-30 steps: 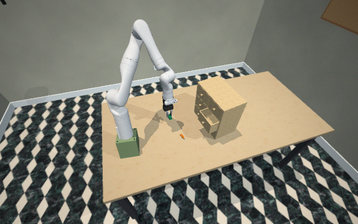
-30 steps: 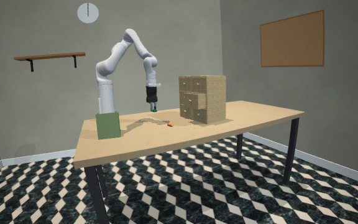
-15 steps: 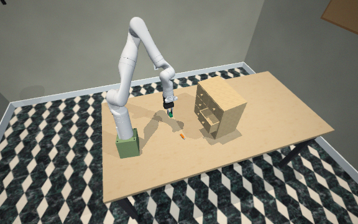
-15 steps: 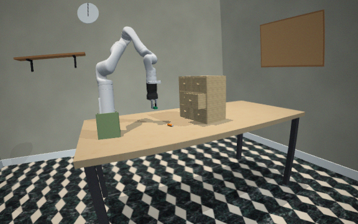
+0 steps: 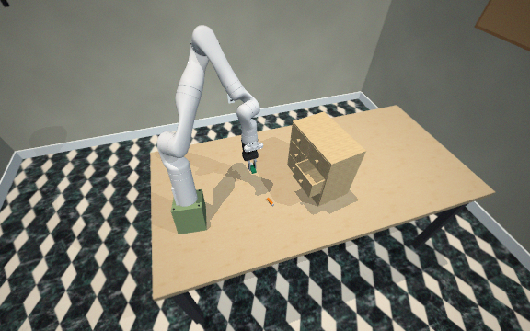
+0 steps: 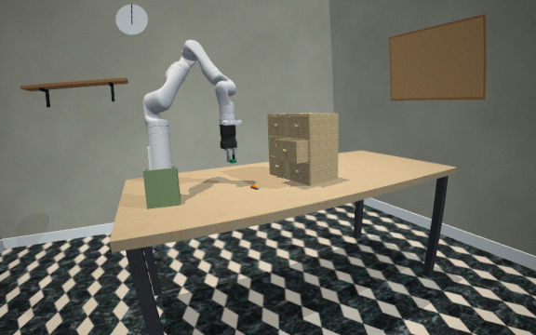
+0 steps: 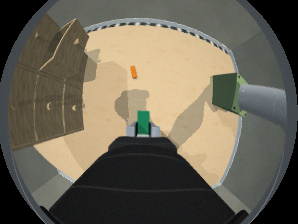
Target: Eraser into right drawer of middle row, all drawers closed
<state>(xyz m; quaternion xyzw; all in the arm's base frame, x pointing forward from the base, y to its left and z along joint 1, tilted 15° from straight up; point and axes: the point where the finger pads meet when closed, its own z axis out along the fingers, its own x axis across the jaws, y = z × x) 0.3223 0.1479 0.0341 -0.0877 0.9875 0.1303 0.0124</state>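
Right now the small orange object is 160 mm to the right of my hand, 110 mm below it and 70 mm ahead of it. Also, from my hand: green eraser (10 mm to the left, 10 mm below).
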